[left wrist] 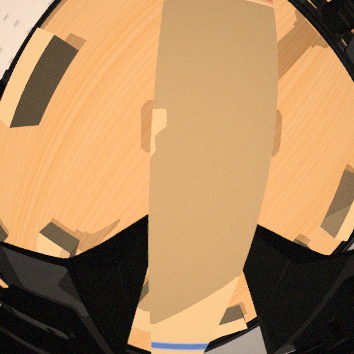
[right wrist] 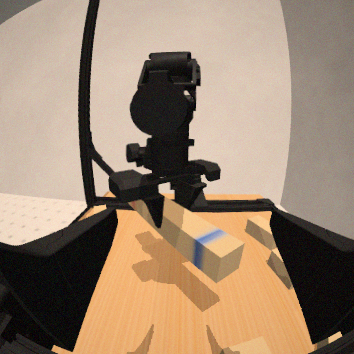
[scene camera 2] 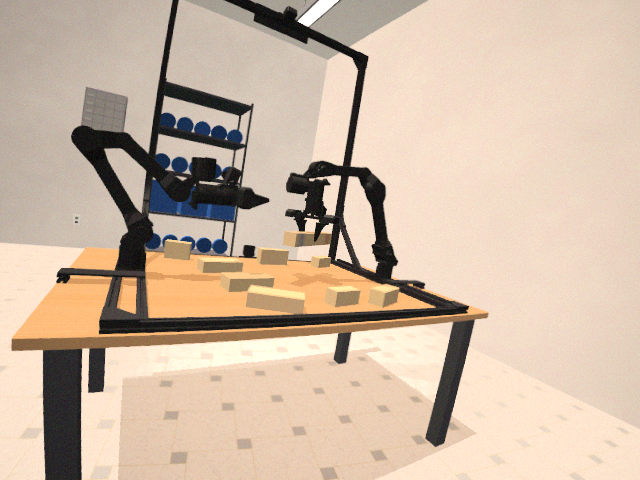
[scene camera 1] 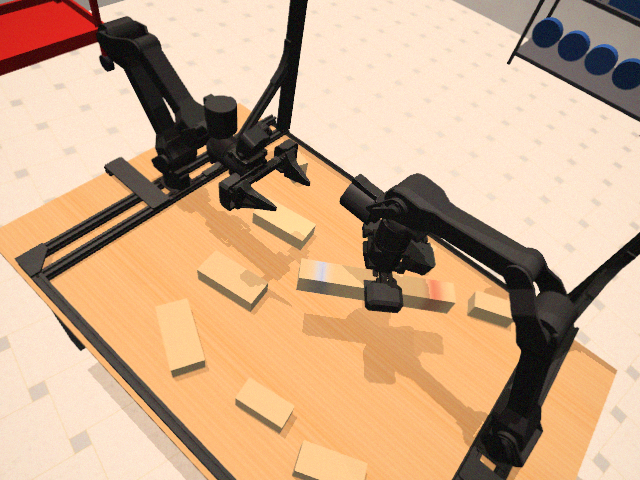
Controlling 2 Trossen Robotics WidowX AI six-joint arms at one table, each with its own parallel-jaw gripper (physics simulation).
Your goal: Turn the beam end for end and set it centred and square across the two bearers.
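Places are measured from the left arm's base along level axes (x right, y ahead, z up), in metres.
Where they show: left gripper, fingertip midpoint: (left wrist: 194,222) (right wrist: 169,222) (scene camera 2: 308,240) (scene camera 1: 370,287); right gripper, fingertip midpoint: (right wrist: 196,217) (scene camera 2: 264,199) (scene camera 1: 293,196); left arm's base, link origin: (left wrist: 331,19) (scene camera 2: 383,277) (scene camera 1: 497,447); right arm's base, link origin: (scene camera 2: 130,268) (scene camera 1: 176,181).
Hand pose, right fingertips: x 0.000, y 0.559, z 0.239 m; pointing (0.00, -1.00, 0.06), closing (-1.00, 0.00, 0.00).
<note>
Things, the pixels of their top centre, and the offset from my right fingertips. "spot": a spot on its surface instead.
- long beam, top centre: (left wrist: 202,240) (right wrist: 166,205) (scene camera 1: 378,280) (scene camera 2: 311,232) dx +0.030, dy -0.204, dz -0.087 m
- red end, surface spot: (scene camera 1: 490,308) spot: dx +0.247, dy -0.408, dz -0.214 m
The long beam (scene camera 1: 343,279) (scene camera 2: 291,238) (left wrist: 212,150) (right wrist: 182,230) is held level above the table, its shadow below it. In scene camera 1 its blue band (scene camera 1: 321,271) is towards the left and its red band (scene camera 1: 436,289) towards the right. My left gripper (scene camera 1: 391,279) (scene camera 2: 310,233) (left wrist: 194,222) is shut on the beam near its middle, pointing down. My right gripper (scene camera 1: 292,196) (scene camera 2: 267,199) is open and empty, apart from the beam, beyond its blue end. Several plain blocks look alike; I cannot tell which two are the bearers.
Plain blocks lie near the right gripper (scene camera 1: 283,225), left of the beam (scene camera 1: 232,280), further left (scene camera 1: 180,335), at the front (scene camera 1: 264,404) (scene camera 1: 330,462) and past the red end (scene camera 1: 490,308). A black frame rail (scene camera 2: 289,321) edges the table.
</note>
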